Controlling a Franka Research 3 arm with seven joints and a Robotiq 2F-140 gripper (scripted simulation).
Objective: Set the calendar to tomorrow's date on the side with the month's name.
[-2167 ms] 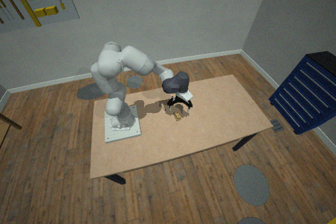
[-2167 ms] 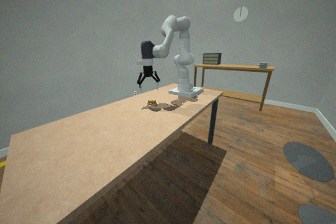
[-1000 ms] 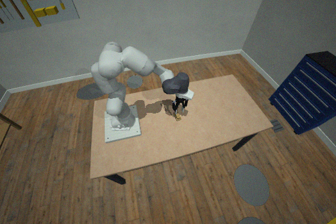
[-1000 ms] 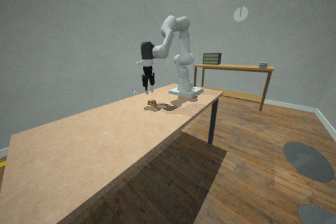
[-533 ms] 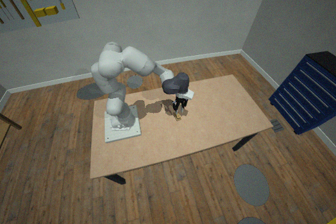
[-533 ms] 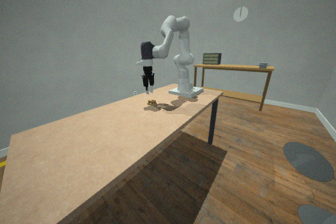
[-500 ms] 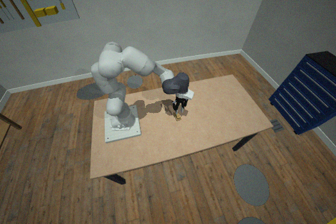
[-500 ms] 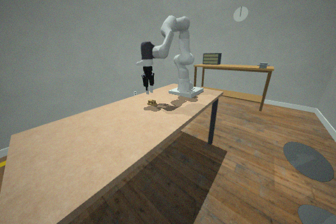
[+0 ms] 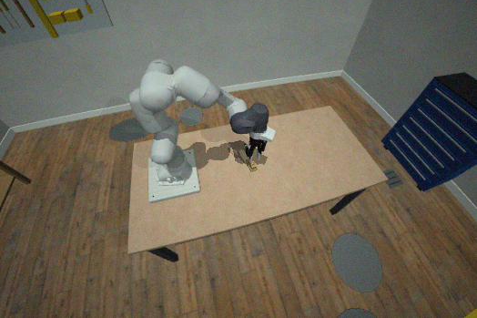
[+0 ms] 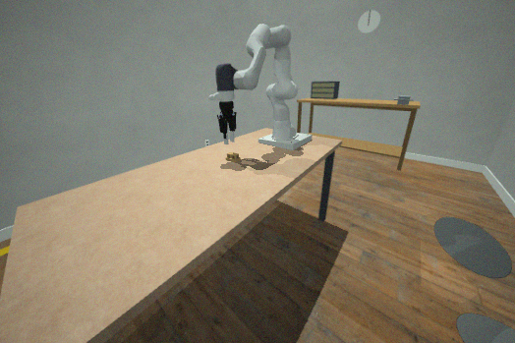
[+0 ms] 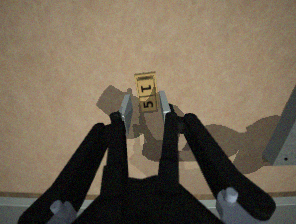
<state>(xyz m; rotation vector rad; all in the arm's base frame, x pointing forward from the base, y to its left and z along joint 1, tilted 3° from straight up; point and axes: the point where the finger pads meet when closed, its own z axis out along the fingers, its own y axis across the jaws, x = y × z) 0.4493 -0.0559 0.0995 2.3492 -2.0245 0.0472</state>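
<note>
Right now my hand is 110 mm above the wooden digit cube. The rest, counted from my hand: wooden tray: 130 mm below, 20 mm to the left.
</note>
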